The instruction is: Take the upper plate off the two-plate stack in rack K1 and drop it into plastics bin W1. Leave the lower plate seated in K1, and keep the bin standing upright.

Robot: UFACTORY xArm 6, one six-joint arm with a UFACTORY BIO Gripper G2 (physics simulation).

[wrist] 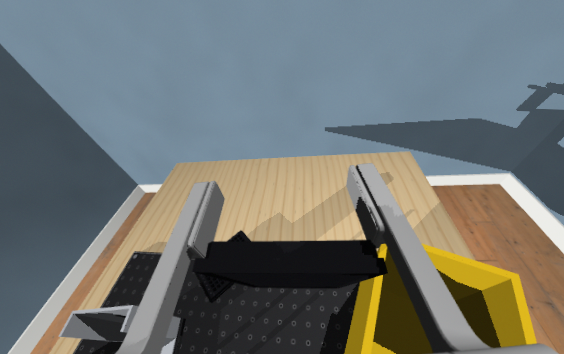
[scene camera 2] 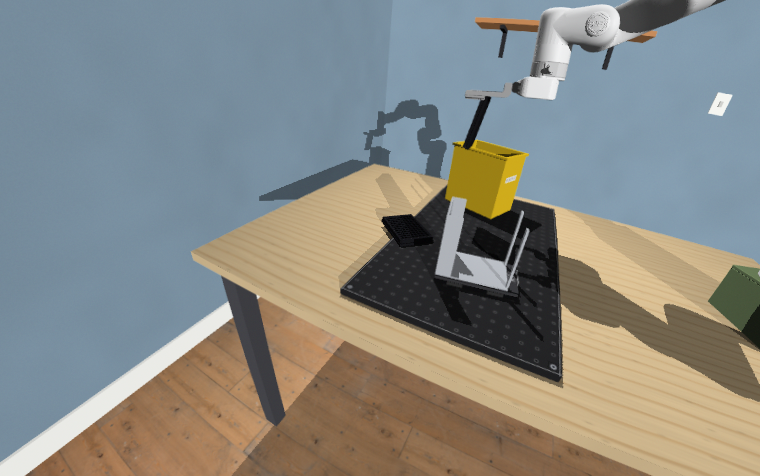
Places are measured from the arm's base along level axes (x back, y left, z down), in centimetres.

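Pixels of known places: hand, its tool point: [wrist: 283, 210] [scene camera 2: 476, 94].
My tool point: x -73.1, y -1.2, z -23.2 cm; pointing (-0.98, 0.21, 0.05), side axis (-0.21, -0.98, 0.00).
Behind a point stands the place of what it marks.
My gripper [scene camera 2: 475, 94] [wrist: 286, 212] @(x -73.1, y -1.2, z -23.3 cm) is shut on a black plate [scene camera 2: 476, 123] @(x -70.8, y 2.9, z -17.2 cm) [wrist: 290, 262] @(x -70.5, y -2.0, z -23.2 cm), which hangs steeply tilted below the fingers. The plate's lower end overlaps the left rim of yellow bin W1 [scene camera 2: 476, 182] @(x -70.4, y -8.3, z 0.2 cm) [wrist: 367, 305] @(x -72.9, y -9.1, z -4.3 cm) in the scene view; whether they touch is unclear. The bin stands upright, open at the top. Light grey rack K1 [scene camera 2: 450, 241] @(x -63.7, y 29.9, z -0.4 cm) [wrist: 92, 327] @(x -63.8, y 29.5, z -1.2 cm) stands in front of it, and no plate shows in its visible seat. Another black plate [scene camera 2: 406, 228] @(x -78.6, y 17.2, z 7.6 cm) [wrist: 215, 287] @(x -73.7, y 16.9, z 7.7 cm) lies outside the rack, across the board's left edge. Which plate was upper cannot be told.
The black perforated board [scene camera 2: 403, 291] @(x -68.4, y 36.5, z 8.9 cm) [wrist: 250, 320] @(x -69.8, y 8.6, z 8.9 cm) lies on the wooden table [scene camera 2: 291, 241] @(x -98.6, y 36.1, z 10.2 cm) [wrist: 280, 185] @(x -103.6, y 9.6, z 10.2 cm) under the rack and bin. The rack has a tall wall and two thin posts. A green box [scene camera 2: 734, 294] @(x -8.2, y 0.1, z 5.2 cm) is at the right, and an orange shelf [scene camera 2: 507, 24] is on the wall.
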